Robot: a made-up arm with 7 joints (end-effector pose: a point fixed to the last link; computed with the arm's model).
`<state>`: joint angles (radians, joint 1 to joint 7).
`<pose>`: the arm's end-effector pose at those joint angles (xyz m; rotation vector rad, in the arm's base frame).
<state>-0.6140 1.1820 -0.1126 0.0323 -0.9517 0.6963 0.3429</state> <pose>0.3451 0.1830 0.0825 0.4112 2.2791 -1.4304</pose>
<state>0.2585 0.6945 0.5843 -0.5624 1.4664 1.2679 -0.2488</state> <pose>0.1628 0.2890 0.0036 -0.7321 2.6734 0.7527</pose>
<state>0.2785 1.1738 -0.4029 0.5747 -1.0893 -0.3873 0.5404</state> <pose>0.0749 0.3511 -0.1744 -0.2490 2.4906 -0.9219</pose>
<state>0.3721 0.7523 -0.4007 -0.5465 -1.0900 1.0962 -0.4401</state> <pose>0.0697 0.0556 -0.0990 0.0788 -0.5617 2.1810</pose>
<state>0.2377 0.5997 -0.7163 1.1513 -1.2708 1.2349 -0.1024</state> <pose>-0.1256 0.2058 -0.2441 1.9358 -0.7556 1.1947</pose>
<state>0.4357 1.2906 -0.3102 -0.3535 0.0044 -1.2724 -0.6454</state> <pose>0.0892 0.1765 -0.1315 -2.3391 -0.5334 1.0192</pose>
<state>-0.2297 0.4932 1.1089 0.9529 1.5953 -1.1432 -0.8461</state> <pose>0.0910 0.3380 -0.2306 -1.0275 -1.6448 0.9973</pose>
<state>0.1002 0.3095 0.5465 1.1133 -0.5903 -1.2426 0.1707</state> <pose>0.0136 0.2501 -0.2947 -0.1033 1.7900 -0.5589</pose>
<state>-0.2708 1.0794 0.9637 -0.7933 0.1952 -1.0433 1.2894</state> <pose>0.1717 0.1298 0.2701 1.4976 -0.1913 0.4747</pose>
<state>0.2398 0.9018 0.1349 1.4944 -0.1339 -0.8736 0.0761</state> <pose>-0.1125 0.3958 -0.1656 0.0339 -2.9758 0.8501</pose>
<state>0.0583 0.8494 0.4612 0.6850 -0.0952 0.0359 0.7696</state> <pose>0.1369 0.4086 -0.1446 -0.4464 2.4432 -0.0503</pose>
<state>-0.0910 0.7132 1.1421 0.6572 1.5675 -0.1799 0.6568</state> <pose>0.0927 0.4651 -0.0846 -0.0586 -2.9339 -1.0182</pose>
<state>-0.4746 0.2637 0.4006 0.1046 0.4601 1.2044 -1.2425</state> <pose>0.3107 0.1389 -0.0749 -0.1040 -1.5190 2.4330</pose>
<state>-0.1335 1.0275 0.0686 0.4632 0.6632 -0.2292 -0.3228</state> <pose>0.2238 0.3555 -0.1016 -0.9337 -2.3302 0.2852</pose>
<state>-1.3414 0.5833 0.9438 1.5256 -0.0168 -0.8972 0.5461</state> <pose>0.4568 0.1991 0.0425 -0.0573 0.9174 -0.7725</pose>
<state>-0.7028 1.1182 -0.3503 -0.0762 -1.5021 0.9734 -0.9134</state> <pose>0.2967 0.1195 0.0965 -0.8052 -0.5063 2.2662</pose>
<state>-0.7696 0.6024 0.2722 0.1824 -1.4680 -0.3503 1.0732</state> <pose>0.4001 0.1975 0.1212 -0.4346 0.3583 -1.3985</pose>
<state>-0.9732 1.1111 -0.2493 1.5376 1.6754 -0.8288 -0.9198</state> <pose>0.2005 0.4280 0.0162 -0.3104 -1.0551 0.3321</pose>
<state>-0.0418 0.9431 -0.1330 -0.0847 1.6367 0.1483 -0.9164</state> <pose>0.2337 0.2529 -0.0842 -0.5017 -1.7464 -0.5178</pose>
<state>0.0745 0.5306 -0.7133 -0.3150 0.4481 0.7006 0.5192</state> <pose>0.1206 0.0083 -0.2019 -1.0629 -2.7518 0.8400</pose>
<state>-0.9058 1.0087 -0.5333 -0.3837 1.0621 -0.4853 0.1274</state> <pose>0.3493 0.0273 0.1062 2.4653 1.1826 1.0943</pose>
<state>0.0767 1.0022 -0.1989 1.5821 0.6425 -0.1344 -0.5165</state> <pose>-0.1203 0.4153 -0.0920 0.5298 -1.4715 0.6973</pose>
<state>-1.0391 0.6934 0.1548 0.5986 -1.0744 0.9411 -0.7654</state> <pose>0.3893 0.1641 0.1195 1.0355 0.6659 -2.8451</pose>
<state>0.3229 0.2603 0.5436 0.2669 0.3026 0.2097 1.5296</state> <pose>0.0323 0.2939 -0.2424 -0.7398 2.2713 0.7165</pose>
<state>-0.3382 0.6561 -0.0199 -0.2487 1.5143 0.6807 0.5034</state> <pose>0.3257 0.1784 0.0029 0.5548 2.1604 1.2027</pose>
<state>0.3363 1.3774 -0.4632 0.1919 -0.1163 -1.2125 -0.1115</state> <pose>0.0750 0.2849 -0.1458 -1.9166 -1.4860 1.3278</pose>
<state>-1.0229 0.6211 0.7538 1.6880 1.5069 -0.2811 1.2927</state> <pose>0.3402 0.2395 -0.1515 0.4071 2.4286 0.2153</pose>
